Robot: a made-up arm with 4 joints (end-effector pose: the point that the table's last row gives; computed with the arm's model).
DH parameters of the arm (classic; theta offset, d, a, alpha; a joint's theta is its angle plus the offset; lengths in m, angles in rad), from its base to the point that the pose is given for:
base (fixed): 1.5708 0.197 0 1.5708
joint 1: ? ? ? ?
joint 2: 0 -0.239 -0.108 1.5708
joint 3: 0 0.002 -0.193 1.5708
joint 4: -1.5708 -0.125 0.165 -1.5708
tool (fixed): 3.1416 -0.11 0 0
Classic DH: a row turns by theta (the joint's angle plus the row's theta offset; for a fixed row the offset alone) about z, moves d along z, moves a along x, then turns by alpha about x.
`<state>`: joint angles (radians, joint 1 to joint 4).
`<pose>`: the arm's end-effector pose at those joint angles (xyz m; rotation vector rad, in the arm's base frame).
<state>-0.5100 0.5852 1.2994 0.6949</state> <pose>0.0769 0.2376 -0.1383 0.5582 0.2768 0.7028</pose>
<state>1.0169 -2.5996 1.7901 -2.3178</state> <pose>-0.1707 0.0826 0.7335 -0.4811 0.6700 -0.8201</pose>
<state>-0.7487 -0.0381 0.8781 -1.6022</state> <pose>0.1886 0.1294 -0.2983 0.0780 -1.5735 -0.1247</pose>
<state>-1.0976 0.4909 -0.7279 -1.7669</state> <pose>0.3423 -0.0476 0.2582 -1.2703 -1.7130 1.7452</pose>
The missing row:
joint 1: 1.5708 0.088 0.16 -1.5708
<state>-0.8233 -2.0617 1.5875 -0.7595</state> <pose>-0.0920 0.6493 -0.0566 -0.2807 0.2545 -1.9239</pose>
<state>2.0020 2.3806 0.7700 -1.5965</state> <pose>0.3142 -0.6799 0.3206 0.3136 1.4004 1.5411</pose>
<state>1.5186 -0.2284 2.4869 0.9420</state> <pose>-0.1106 -0.0966 0.6164 -2.0790 0.2482 -0.9092</pose>
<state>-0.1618 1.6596 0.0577 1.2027</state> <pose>0.2951 0.1201 0.1954 -0.1508 -0.4511 0.0945</pose>
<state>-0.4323 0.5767 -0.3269 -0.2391</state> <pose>0.1892 -0.0890 -0.0241 -0.7391 -0.8175 0.1206</pose>
